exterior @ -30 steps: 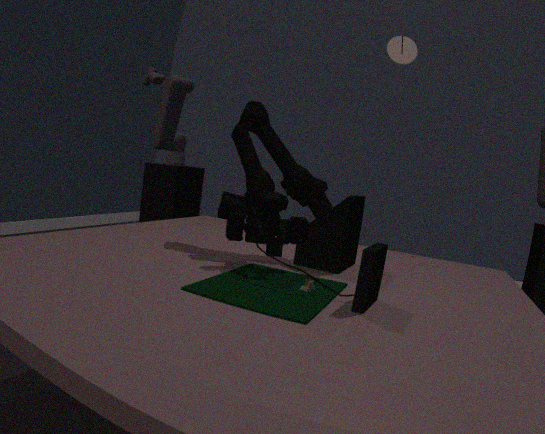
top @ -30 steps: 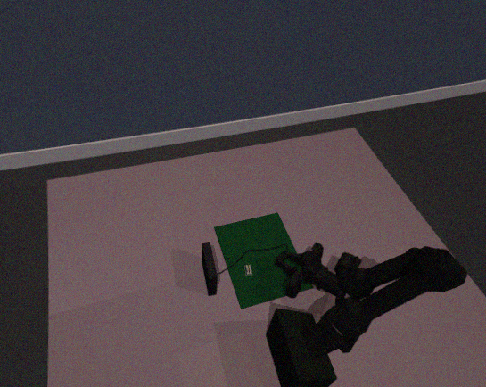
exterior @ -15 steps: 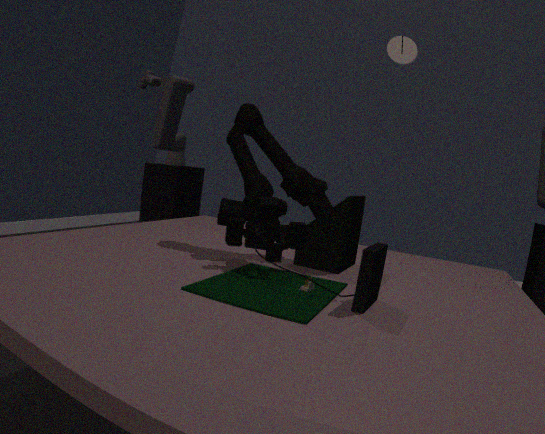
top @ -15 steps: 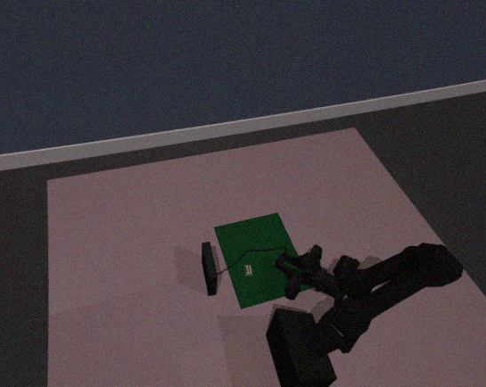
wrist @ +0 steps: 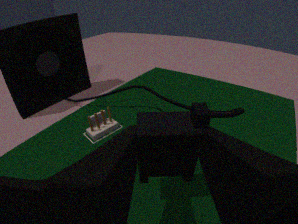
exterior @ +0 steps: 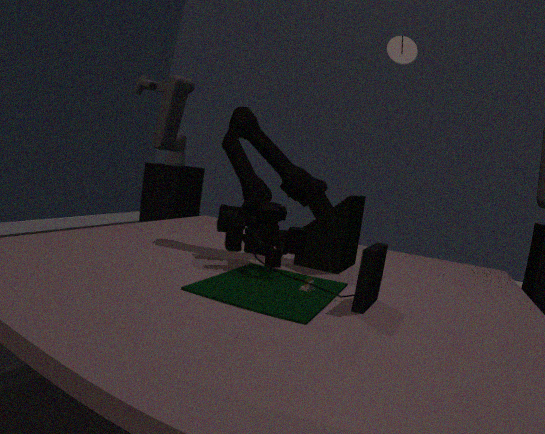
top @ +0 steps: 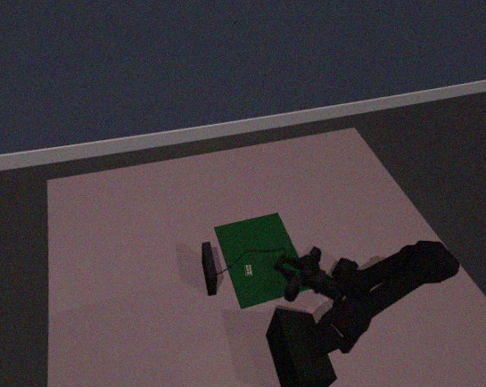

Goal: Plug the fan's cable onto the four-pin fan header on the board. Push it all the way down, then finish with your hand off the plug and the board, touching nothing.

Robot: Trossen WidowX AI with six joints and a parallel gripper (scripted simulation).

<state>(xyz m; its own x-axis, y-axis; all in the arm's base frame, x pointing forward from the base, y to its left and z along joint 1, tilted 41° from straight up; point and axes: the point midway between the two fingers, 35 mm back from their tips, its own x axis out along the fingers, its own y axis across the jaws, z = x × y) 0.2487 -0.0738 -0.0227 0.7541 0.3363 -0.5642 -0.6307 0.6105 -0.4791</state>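
Right now the pale four-pin header is 90 mm to the left of my gripper tip, 60 mm below it and 20 mm ahead of it. From my gripper tip the other things lie so: black fan (210 mm to the left, 20 mm ahead); then green board (70 mm below, 60 mm ahead, 30 mm to the left); then black plug (10 mm below).
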